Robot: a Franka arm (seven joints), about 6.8 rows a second.
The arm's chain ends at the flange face. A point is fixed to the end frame.
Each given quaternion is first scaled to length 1.
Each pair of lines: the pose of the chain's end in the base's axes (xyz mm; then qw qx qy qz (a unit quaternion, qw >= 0)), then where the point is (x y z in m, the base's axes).
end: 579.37, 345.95, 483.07, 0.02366, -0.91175, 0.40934, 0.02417
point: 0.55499 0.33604 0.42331
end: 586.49, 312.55, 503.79, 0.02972, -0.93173, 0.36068, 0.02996
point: 0.56309 0.30115 0.44390
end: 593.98, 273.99, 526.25, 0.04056, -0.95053, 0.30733, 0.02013
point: 0.57378 0.26107 0.46551
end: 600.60, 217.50, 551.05, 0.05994, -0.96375, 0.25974, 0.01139
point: 0.58367 0.20476 0.48929
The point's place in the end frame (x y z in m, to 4 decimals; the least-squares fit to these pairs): -0.0050 0.0262 0.0596
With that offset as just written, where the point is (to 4 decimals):
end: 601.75, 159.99, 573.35, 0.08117, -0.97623, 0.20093, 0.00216
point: 0.5886 0.1477 0.5106
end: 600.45, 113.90, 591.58, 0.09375, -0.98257, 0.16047, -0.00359
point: 0.5897 0.1020 0.5283
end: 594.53, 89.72, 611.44, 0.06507, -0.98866, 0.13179, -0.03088
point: 0.5877 0.0732 0.5487
